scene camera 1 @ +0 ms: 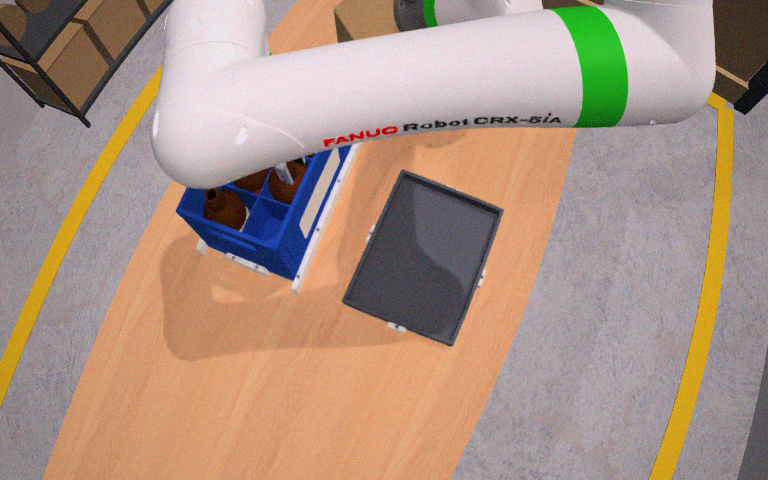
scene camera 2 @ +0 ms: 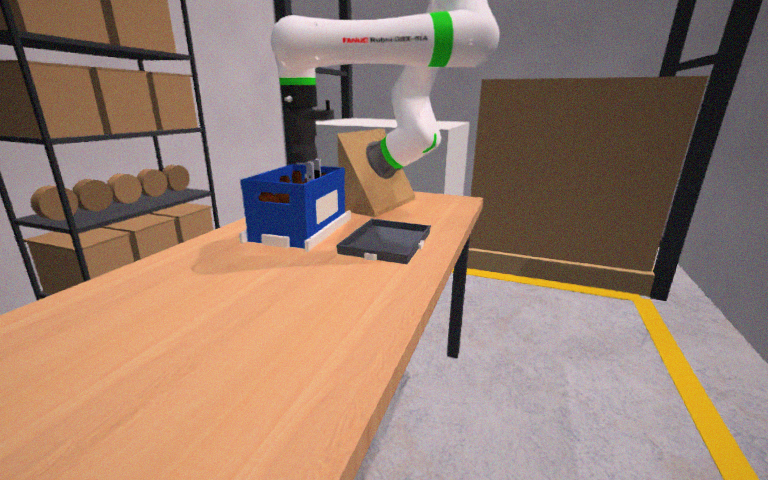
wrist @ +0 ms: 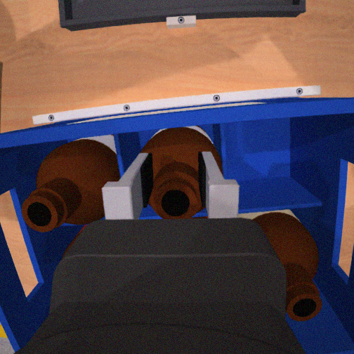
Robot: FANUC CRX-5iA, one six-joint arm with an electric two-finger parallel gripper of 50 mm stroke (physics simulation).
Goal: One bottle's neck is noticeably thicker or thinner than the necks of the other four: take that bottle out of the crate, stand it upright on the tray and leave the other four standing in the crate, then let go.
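Places are measured from the arm's base along level axes (x ahead, y left, z up), in metres.
Pixels of known places: gripper, between the fingertips: (scene camera 1: pixel 293 170); arm's base, origin of its link: (scene camera 1: pixel 421 10) (scene camera 2: pixel 380 160).
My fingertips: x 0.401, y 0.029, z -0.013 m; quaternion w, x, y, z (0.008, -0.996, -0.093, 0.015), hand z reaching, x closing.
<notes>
Ahead of a thing's pixels: the offset from my fingertips to its top centre. "pt": to the spot under its first point.
The blue crate @(dz +0.025, dx +0.008, dy -0.058 m) (scene camera 1: pixel 271 257) (scene camera 2: pixel 277 223) (wrist: pixel 200 116) stands on the table. My gripper (scene camera 2: pixel 313 168) (wrist: pixel 175 168) points down into it, shut on the neck of the middle bottle @(dz +0.013, dx +0.002, dy -0.017 m) (scene camera 1: pixel 280 191) (wrist: pixel 177 142) in the tray-side row. That bottle is upright, low in its compartment. Another brown bottle (wrist: pixel 80 165) stands left of it in the wrist view, and one @(dz +0.012, dx +0.107, dy -0.082 m) (scene camera 1: pixel 224 209) (wrist: pixel 295 245) stands in the far row at the right. The gripper body hides much of the other bottles. Neck thickness is hard to compare here. The dark grey tray @(pt dz -0.145, dx +0.011, dy +0.185 m) (scene camera 1: pixel 390 271) (scene camera 2: pixel 379 233) (wrist: pixel 125 15) holds no bottle.
The compartment (wrist: pixel 255 142) right of the held bottle is empty. White brackets @(pt dz -0.121, dx +0.028, dy +0.050 m) (scene camera 1: pixel 317 230) (wrist: pixel 172 102) line the crate's base, and small ones @(pt dz -0.135, dx +0.083, dy +0.247 m) (scene camera 1: pixel 396 326) hold the tray. A tan wedge-shaped block (scene camera 2: pixel 370 175) stands behind the crate near the arm's base.
</notes>
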